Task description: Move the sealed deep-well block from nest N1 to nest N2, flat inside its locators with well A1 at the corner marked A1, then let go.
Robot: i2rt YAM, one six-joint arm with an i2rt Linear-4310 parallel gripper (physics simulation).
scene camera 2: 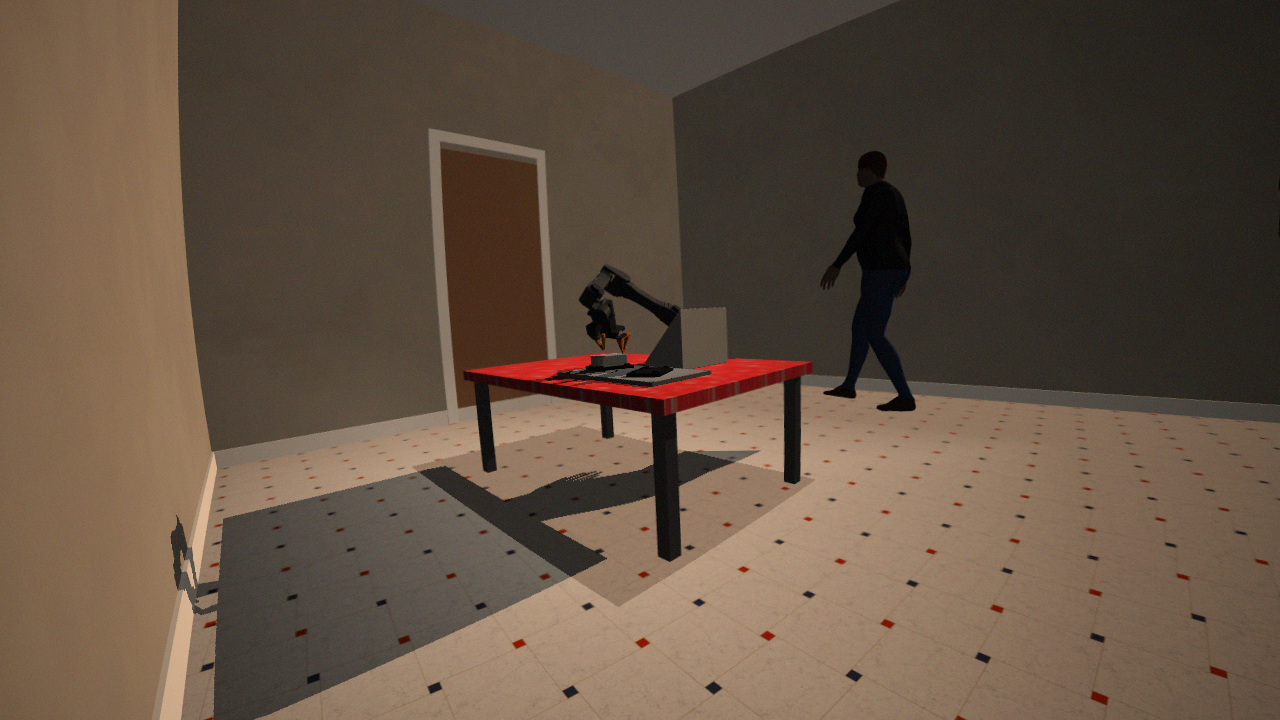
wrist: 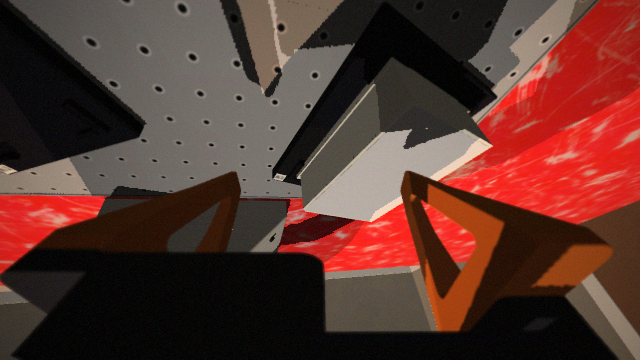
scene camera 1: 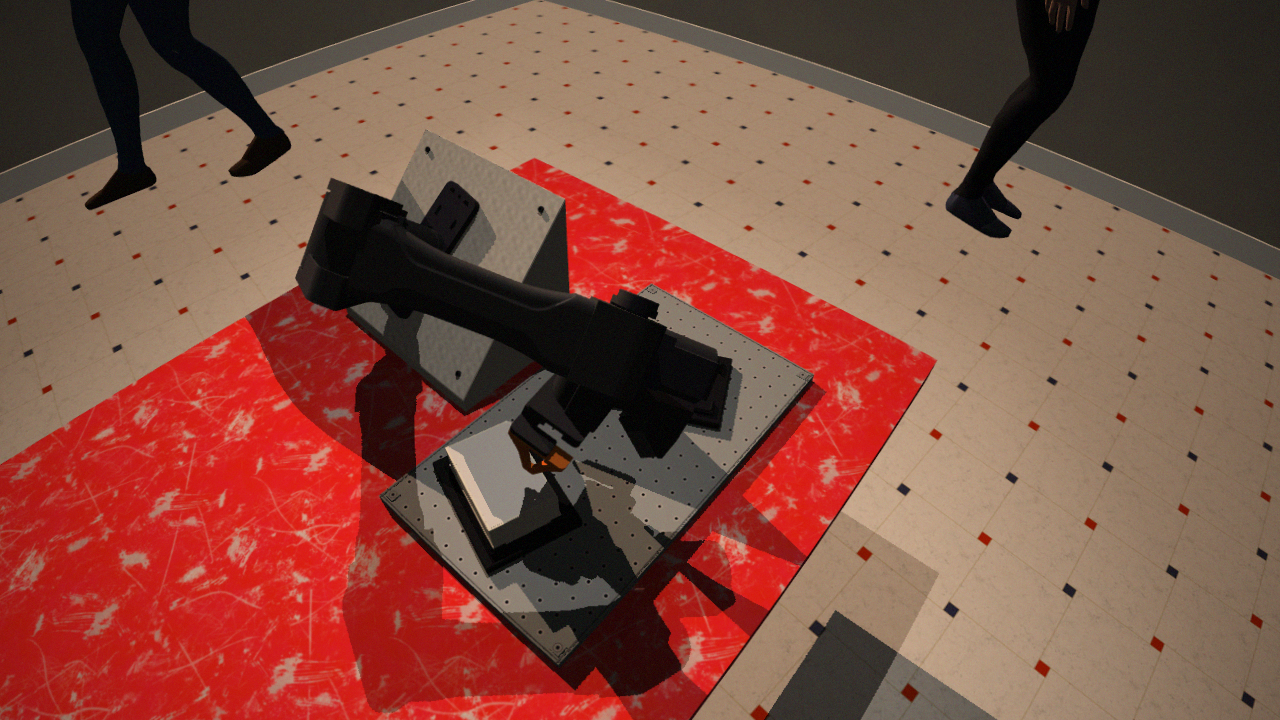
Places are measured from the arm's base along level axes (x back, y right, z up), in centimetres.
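Where they show: gripper, between the fingertips: (scene camera 2: 613, 351) (wrist: 320, 180) (scene camera 1: 551, 441); arm's base, origin of its link: (scene camera 2: 689, 334).
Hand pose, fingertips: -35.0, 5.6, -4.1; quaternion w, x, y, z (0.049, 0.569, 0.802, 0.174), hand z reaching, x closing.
Things, the pixels of their top centre, and the offset from my fingertips, as dx, dy, dz. Level surfaces: height alone.
- sealed deep-well block, centre of its top: (wrist: 385, 182) (scene camera 1: 499, 471) (scene camera 2: 608, 354) +1.7, +6.3, -1.8
- perforated plate, centre of its top: (wrist: 151, 71) (scene camera 1: 615, 430) (scene camera 2: 630, 371) +0.3, -10.1, -7.1
- red table, height of its surface: dz -8.4
The sealed deep-well block (scene camera 1: 496, 474) (scene camera 2: 608, 360) (wrist: 365, 175), a pale box, sits in a black nest (scene camera 1: 460, 506) (wrist: 345, 90) at the near left of the grey perforated plate. It looks roughly level; its underside is hidden. A small pale tag shows at that nest's corner, too small to read. The other black nest (scene camera 1: 723, 398) (scene camera 2: 648, 369) (wrist: 90, 115) appears empty in the wrist view; the arm partly covers it in scene camera 1. I cannot read which nest is N1 or N2. My gripper (scene camera 1: 542, 463) (scene camera 2: 612, 347) (wrist: 320, 180) is open, its orange fingertips above the block, holding nothing.
The perforated plate (scene camera 1: 760, 349) (wrist: 190, 100) lies on the red table (scene camera 1: 268, 537) (scene camera 2: 733, 371). A grey wedge-shaped mount (scene camera 1: 528, 214) (scene camera 2: 705, 335) carries the arm at the plate's back. Shadows cross the plate. A person (scene camera 2: 881, 232) walks beyond the table.
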